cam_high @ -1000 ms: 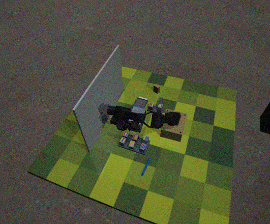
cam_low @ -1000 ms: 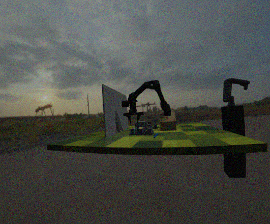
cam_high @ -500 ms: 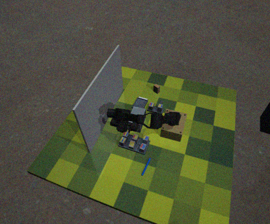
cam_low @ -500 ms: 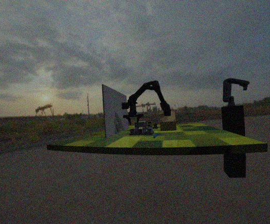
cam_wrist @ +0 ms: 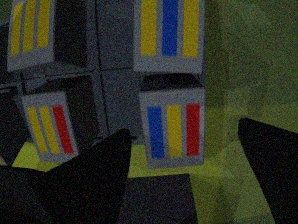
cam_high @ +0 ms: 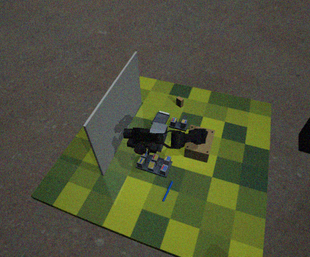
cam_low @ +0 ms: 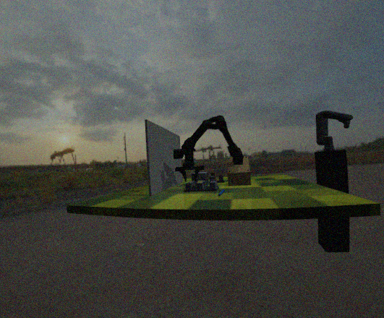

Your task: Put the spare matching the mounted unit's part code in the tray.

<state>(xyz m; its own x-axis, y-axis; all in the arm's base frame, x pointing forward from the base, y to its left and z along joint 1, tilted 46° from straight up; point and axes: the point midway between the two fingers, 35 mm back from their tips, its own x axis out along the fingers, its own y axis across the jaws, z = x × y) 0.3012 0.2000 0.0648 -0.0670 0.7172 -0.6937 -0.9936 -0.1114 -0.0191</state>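
My gripper tip is 10 mm past the grey spare block and 10 mm above it. Round my gripper tip: mounted unit 150 mm to the right, 30 mm behind; then tall grey panel 220 mm ahead, 170 mm above, 130 mm to the right; then blue pen 230 mm behind, 160 mm to the left, 50 mm below.
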